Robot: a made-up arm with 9 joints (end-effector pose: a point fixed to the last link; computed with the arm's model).
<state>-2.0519 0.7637 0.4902 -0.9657 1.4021 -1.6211 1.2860 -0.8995 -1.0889</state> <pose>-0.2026 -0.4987 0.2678 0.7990 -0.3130 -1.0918</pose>
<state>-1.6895 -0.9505 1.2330 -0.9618 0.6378 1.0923 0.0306 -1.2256 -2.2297</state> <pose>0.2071 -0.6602 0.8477 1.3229 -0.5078 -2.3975</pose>
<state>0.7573 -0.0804 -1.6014 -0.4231 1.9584 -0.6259 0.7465 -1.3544 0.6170</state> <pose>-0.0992 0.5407 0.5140 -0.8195 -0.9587 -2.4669</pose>
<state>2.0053 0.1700 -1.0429 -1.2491 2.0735 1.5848 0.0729 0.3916 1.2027</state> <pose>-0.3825 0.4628 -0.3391 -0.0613 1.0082 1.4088</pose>
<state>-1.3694 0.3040 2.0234 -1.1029 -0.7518 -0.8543 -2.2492 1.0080 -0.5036</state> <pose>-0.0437 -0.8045 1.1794 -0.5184 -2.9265 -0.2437</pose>
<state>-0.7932 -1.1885 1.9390 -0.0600 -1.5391 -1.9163 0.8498 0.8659 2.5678</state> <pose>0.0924 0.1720 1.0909 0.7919 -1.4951 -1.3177</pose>
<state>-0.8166 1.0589 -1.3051 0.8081 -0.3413 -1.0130 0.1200 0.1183 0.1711</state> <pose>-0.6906 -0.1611 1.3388 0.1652 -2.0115 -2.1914</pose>
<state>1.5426 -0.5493 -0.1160 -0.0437 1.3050 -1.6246 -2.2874 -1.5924 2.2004</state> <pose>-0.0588 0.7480 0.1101 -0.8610 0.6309 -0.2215</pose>
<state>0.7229 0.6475 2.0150 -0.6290 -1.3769 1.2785 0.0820 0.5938 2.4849</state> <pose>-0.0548 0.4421 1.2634 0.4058 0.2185 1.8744</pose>
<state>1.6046 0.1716 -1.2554 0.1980 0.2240 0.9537 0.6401 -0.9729 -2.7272</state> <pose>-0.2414 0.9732 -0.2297 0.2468 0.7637 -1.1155</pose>
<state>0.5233 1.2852 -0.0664 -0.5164 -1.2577 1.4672 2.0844 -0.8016 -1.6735</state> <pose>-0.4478 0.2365 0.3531 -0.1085 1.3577 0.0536</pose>
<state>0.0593 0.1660 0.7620 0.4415 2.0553 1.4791 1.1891 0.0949 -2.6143</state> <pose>-0.4298 0.5277 0.6403 1.8254 -0.4925 1.6581</pose>
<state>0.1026 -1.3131 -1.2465 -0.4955 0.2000 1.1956 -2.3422 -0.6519 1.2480</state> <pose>-0.0019 0.7256 1.0576 0.4650 -1.6996 2.3107</pose>
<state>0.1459 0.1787 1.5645 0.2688 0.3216 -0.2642 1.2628 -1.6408 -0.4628</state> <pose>-0.0490 0.6045 1.2976 -0.0716 -1.5128 0.7754</pose>
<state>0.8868 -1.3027 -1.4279 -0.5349 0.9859 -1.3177 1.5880 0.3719 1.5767</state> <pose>-0.2859 0.6026 0.4085 -1.4922 0.7173 2.2705</pose>
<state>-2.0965 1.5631 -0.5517 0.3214 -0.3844 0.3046 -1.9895 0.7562 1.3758</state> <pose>-0.6355 -0.5746 1.1212 2.1279 0.3488 2.1552</pose>
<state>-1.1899 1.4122 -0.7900 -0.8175 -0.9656 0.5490 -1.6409 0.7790 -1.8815</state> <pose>-0.3257 0.1945 1.3067 -1.0034 1.5970 -0.3928</pose>
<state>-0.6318 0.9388 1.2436 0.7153 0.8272 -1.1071 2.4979 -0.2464 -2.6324</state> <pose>-0.3607 -0.1542 1.2532 -1.7404 -1.6081 0.5040</pose>
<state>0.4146 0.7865 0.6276 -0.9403 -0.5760 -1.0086 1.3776 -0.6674 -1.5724</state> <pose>0.1662 0.2361 0.8435 0.5779 -1.7295 -0.2838</pose>
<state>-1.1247 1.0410 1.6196 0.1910 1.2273 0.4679 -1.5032 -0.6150 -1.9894</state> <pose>-0.5918 -0.2321 1.0621 -0.7500 0.6402 -0.1878</pose>
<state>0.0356 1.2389 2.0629 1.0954 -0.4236 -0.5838 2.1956 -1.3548 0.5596</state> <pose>-0.4962 0.4236 1.0285 -0.5499 -1.6459 0.3899</pose>
